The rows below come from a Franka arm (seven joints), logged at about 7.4 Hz.
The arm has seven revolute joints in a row. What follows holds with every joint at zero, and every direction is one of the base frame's. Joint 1 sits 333.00 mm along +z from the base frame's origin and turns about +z. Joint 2 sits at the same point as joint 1 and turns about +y. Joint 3 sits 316.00 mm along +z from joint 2 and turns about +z. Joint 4 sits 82.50 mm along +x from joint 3 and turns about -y. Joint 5 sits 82.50 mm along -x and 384.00 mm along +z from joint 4 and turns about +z. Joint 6 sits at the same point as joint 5 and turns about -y. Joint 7 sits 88.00 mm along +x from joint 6 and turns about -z. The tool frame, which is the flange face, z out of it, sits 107.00 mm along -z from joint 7; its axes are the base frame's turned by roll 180.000, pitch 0.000 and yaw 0.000 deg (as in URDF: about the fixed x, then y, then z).
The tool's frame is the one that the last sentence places.
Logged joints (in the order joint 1, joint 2, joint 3, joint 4, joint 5, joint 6, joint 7), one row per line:
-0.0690, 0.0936, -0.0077, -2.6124, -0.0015, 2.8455, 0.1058
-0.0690, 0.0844, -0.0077, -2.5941, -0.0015, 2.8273, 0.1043
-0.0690, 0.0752, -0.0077, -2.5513, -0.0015, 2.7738, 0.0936
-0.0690, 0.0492, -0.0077, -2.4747, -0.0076, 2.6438, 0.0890
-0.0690, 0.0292, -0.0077, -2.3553, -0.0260, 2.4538, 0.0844
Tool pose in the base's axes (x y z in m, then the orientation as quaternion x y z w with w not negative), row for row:
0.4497, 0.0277, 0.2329, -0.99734, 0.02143, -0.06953, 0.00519
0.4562, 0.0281, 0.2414, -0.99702, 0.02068, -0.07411, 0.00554
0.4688, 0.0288, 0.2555, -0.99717, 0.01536, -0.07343, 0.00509
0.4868, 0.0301, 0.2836, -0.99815, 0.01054, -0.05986, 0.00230
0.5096, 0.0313, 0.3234, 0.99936, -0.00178, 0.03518, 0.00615
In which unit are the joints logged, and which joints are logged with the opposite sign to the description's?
The joints are logged in radians. Opposite sign: joint 1.
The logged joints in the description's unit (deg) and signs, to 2 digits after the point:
3.95, 5.36, -0.44, -149.68, -0.09, 163.04, 6.06
3.95, 4.84, -0.44, -148.63, -0.09, 161.99, 5.98
3.95, 4.31, -0.44, -146.18, -0.09, 158.93, 5.36
3.95, 2.82, -0.44, -141.79, -0.44, 151.48, 5.10
3.95, 1.67, -0.44, -134.95, -1.49, 140.59, 4.84

